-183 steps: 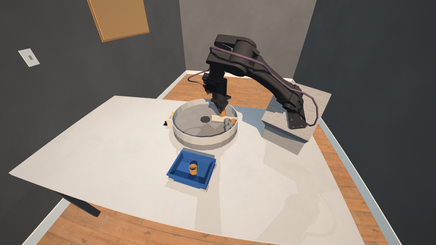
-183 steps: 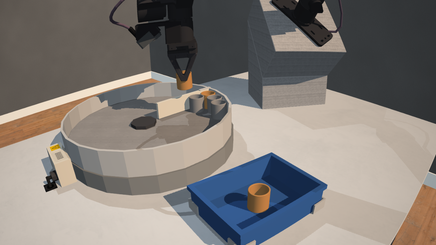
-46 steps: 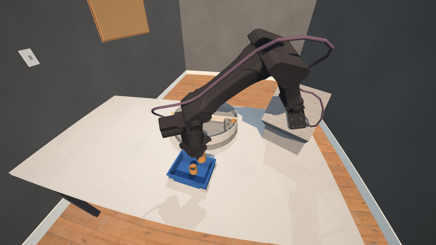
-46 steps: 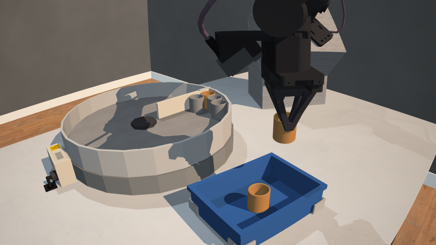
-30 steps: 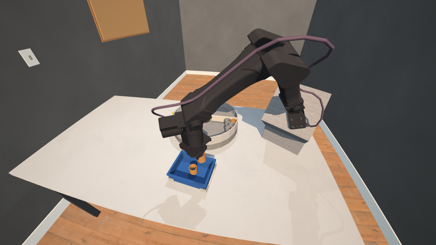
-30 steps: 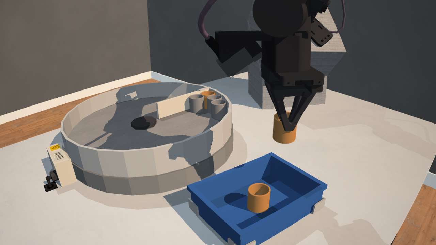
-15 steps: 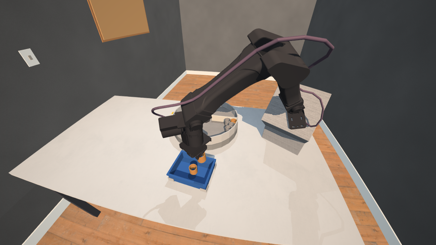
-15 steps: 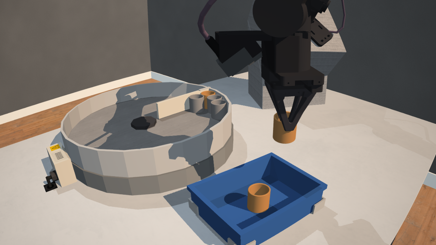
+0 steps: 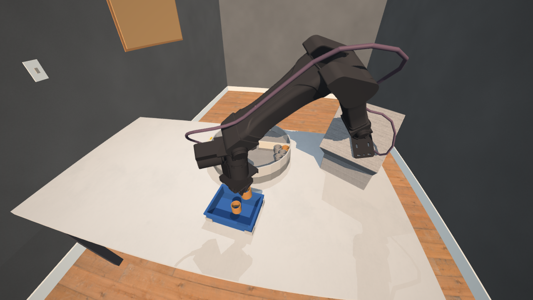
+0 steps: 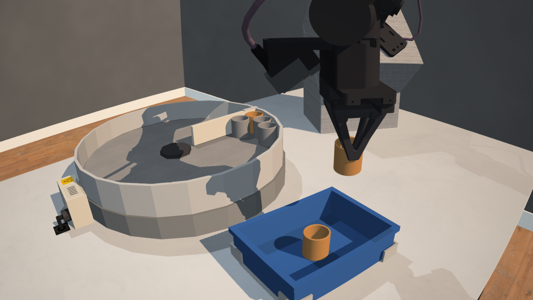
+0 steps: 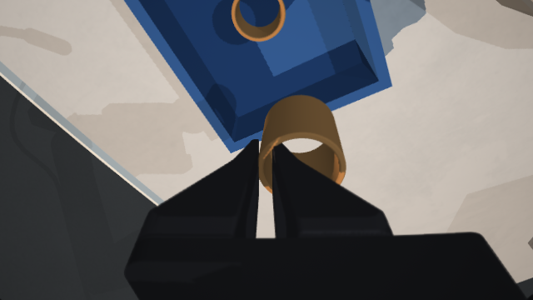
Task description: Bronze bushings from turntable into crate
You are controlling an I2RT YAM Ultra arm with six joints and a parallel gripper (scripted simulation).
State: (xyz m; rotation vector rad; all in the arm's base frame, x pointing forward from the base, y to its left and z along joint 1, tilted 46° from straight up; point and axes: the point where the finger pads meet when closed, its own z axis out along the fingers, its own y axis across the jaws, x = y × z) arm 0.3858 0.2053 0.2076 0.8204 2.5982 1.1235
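The blue crate lies 13 cm below my hand, 4 cm ahead of it and 1 cm to the right of it. Round my hand: round turntable: 36 cm to the right, 10 cm below, 10 cm ahead.
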